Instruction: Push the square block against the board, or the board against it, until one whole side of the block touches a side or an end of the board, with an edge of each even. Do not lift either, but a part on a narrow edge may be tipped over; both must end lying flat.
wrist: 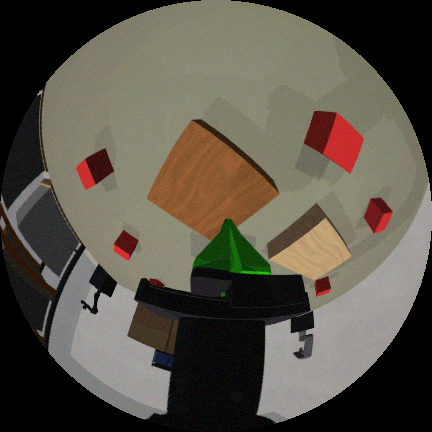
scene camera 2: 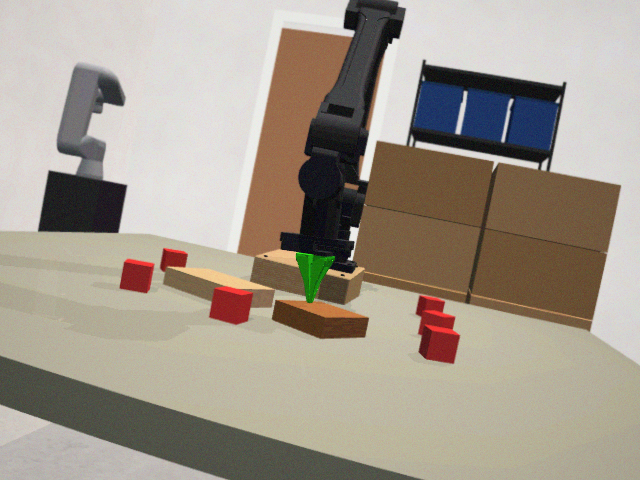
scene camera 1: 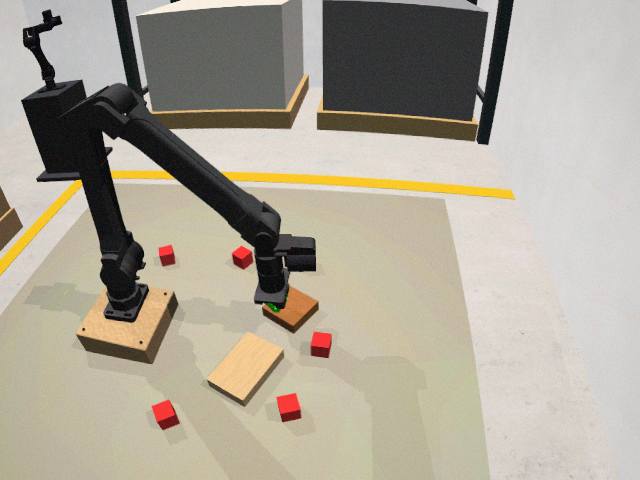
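Seen in the pictures: gripper, fingertip midpoint: (wrist: 226, 222) (scene camera 2: 309, 302) (scene camera 1: 276, 311); arm's base, link origin: (scene camera 1: 127, 303).
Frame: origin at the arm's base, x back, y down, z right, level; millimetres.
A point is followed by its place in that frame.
Note:
The brown square block (scene camera 1: 297, 308) {x -426, y 30, z -42 mm} (scene camera 2: 323, 316) {x -472, y 30, z -66 mm} (wrist: 212, 177) {x -426, y 30, z -49 mm} lies flat. The pale wooden board (scene camera 1: 247, 367) {x -331, y 30, z 136 mm} (scene camera 2: 219, 280) {x -355, y 30, z 119 mm} (wrist: 312, 250) {x -344, y 30, z 99 mm} also lies flat, apart from the block, with bare mat between them. One side of the block roughly faces an end of the board, slightly turned to it. My gripper (scene camera 1: 273, 306) {x -376, y 30, z -31 mm} (scene camera 2: 310, 300) {x -376, y 30, z -31 mm} (wrist: 226, 222) {x -376, y 30, z -31 mm} points down with its green fingers shut and empty. Its tips are at the block's edge on the arm-base side, near a corner; whether they touch it is unclear. In scene camera 1 the gripper body partly hides the fingers and block.
Red cubes stand around: one (scene camera 1: 321, 344) {x -488, y 20, z 71 mm} (scene camera 2: 231, 305) {x -507, y 37, z 52 mm} (wrist: 334, 141) {x -484, y 20, z 44 mm} close to the block and board, others (scene camera 1: 288, 407) {x -429, y 20, z 234 mm} (scene camera 1: 165, 414) {x -181, y 20, z 277 mm} beyond the board, and several (scene camera 1: 242, 257) {x -263, y 20, z -210 mm} (scene camera 1: 166, 255) {x -35, y 23, z -212 mm} (scene camera 2: 439, 344) {x -451, y 37, z -225 mm} on the opposite side. The arm's wooden base (scene camera 1: 116, 343) {x -20, y -1, z 127 mm} (scene camera 2: 305, 281) stands behind.

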